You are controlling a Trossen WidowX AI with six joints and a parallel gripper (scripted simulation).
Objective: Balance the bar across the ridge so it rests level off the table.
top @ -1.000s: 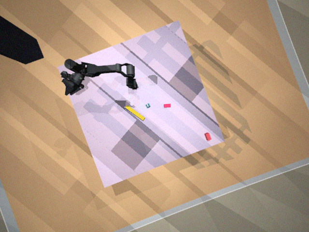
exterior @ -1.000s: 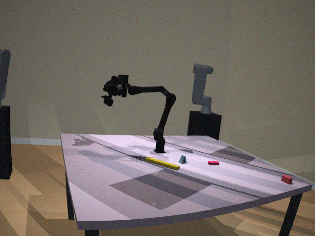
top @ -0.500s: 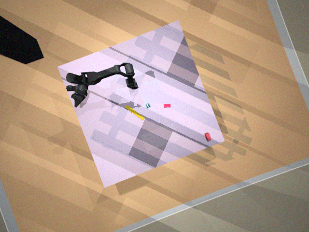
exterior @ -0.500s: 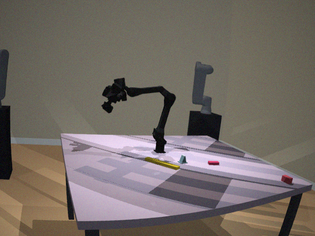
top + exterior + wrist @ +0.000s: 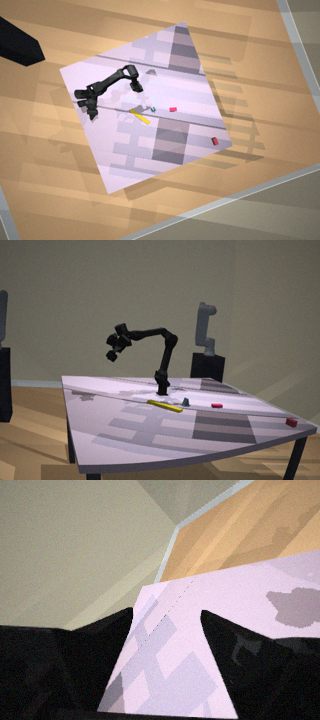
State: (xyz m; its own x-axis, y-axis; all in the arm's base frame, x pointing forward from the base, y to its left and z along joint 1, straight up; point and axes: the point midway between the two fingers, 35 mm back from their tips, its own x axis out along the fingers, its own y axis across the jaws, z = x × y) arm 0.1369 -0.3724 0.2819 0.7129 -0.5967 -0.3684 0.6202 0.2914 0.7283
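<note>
Now: gripper tip 300 mm to the right of the yellow bar, 260 mm above it and 100 mm short of it. From my gripper tip the other things lie so: flat red block 630 mm to the left, 260 mm below, 150 mm ahead; teal ridge 450 mm to the left, 230 mm below, 80 mm ahead.
</note>
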